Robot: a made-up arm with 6 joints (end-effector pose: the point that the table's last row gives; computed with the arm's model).
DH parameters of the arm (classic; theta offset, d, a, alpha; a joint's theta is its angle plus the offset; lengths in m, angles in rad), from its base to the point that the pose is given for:
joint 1: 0 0.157 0 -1.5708
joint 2: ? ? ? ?
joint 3: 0 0 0 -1.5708
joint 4: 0 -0.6 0 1.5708
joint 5: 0 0.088 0 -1.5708
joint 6: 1.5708 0 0 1.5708
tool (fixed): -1.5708 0 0 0
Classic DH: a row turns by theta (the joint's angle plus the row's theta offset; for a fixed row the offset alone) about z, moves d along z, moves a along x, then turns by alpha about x.
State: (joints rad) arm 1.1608 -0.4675 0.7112 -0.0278 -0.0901 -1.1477
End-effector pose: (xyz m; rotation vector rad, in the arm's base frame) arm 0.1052 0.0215 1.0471 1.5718 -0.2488 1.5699
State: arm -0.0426 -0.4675 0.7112 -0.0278 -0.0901 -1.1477
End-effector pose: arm 0.0578 -0.0905 1.0471 1.0274 -0.9740 0.6033
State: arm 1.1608 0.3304 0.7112 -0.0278 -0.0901 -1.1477
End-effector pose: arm 0.3518 0.5888 0.7343 1.1941 0.4566 1.1833
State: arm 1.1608 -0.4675 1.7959 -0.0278 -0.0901 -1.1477
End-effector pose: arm -0.1390 -0.5405 0.9569 1.8786 -1.4412 1.8930
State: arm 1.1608 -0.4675 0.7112 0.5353 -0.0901 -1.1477
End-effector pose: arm 0.0765 -0.0138 1.0652 1.1630 -0.6361 1.2984
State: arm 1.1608 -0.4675 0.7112 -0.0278 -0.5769 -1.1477
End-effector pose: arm 0.1052 0.0215 1.0471 1.3431 0.1995 1.3575
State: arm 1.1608 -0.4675 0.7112 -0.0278 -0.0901 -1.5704
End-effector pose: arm 0.1052 0.0215 1.0471 1.8889 0.0921 1.6985
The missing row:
joint 2: -1.5708 0 0.377 3.1416
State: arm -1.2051 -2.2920 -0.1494 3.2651 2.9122 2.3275
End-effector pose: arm -0.1325 0.5903 0.4185 1.2312 0.0889 -1.4470
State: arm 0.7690 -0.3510 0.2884 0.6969 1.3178 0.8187
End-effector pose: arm 0.2755 0.1728 0.9144 -0.4596 -2.2573 -0.1481
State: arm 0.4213 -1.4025 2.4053 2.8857 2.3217 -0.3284
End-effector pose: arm -0.7919 -0.2616 -0.1682 -2.0315 -0.7886 -1.8778
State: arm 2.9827 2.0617 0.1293 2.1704 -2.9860 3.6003
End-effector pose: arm -0.1937 -0.0193 -0.6076 0.8029 -1.3764 1.5636
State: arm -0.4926 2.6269 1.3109 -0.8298 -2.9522 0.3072
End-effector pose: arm 0.2133 -0.1819 -0.7681 -1.3408 -1.6059 -1.3203
